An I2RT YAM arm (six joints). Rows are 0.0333 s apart.
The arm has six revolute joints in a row. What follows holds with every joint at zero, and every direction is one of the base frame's. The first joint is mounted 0.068 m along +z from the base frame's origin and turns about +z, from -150 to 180 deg. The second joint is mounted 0.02 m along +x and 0.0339 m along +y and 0.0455 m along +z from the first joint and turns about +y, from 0 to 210 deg. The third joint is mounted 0.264 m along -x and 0.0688 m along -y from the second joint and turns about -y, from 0 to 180 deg. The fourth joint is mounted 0.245 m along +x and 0.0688 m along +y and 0.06 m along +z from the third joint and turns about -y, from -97 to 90 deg. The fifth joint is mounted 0.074 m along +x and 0.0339 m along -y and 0.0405 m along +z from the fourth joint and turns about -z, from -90 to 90 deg. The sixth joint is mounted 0.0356 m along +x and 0.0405 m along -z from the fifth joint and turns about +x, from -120 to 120 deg. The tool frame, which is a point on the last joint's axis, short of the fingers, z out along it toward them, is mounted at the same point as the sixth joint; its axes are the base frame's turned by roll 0, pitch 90 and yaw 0 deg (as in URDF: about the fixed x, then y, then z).
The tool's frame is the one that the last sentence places.
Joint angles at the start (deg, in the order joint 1, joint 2, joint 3, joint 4, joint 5, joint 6): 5.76, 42.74, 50.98, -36.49, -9.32, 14.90
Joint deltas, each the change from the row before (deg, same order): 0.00, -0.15, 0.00, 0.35, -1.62, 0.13; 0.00, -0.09, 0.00, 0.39, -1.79, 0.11; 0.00, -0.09, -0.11, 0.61, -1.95, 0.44; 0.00, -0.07, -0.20, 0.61, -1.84, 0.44; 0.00, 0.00, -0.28, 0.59, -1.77, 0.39; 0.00, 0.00, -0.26, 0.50, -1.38, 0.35; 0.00, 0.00, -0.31, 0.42, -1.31, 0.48; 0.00, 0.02, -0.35, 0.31, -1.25, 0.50; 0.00, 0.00, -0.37, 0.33, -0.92, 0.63; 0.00, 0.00, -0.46, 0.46, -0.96, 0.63; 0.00, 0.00, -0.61, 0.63, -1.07, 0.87; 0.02, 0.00, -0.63, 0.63, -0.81, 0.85; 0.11, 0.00, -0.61, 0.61, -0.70, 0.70; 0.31, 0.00, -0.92, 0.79, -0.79, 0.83; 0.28, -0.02, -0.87, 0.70, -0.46, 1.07
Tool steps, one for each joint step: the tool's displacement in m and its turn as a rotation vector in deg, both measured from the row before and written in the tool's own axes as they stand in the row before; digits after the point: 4 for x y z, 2 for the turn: -0.0004, 0.0013, -0.0007, -1.69, -0.06, 0.04; -0.0004, 0.0013, -0.0004, -1.85, 0.01, 0.01; -0.0003, 0.0014, -0.0001, -2.03, -0.04, 0.30; 0.0001, 0.0011, 0.0003, -1.90, 0.06, 0.31; 0.0005, 0.0007, 0.0009, -1.78, 0.21, 0.30; 0.0005, 0.0005, 0.0008, -1.39, 0.18, 0.27; 0.0008, 0.0002, 0.0009, -1.28, 0.28, 0.44; 0.0012, 0.0000, 0.0011, -1.18, 0.43, 0.52; 0.0012, -0.0002, 0.0011, -0.86, 0.32, 0.65; 0.0013, -0.0004, 0.0013, -0.91, 0.31, 0.63; 0.0017, -0.0007, 0.0017, -1.02, 0.34, 0.86; 0.0018, -0.0009, 0.0018, -0.78, 0.29, 0.84; 0.0018, -0.0008, 0.0018, -0.74, 0.31, 0.66; 0.0030, -0.0011, 0.0028, -0.93, 0.56, 0.77; 0.0029, -0.0013, 0.0025, -0.58, 0.45, 1.03
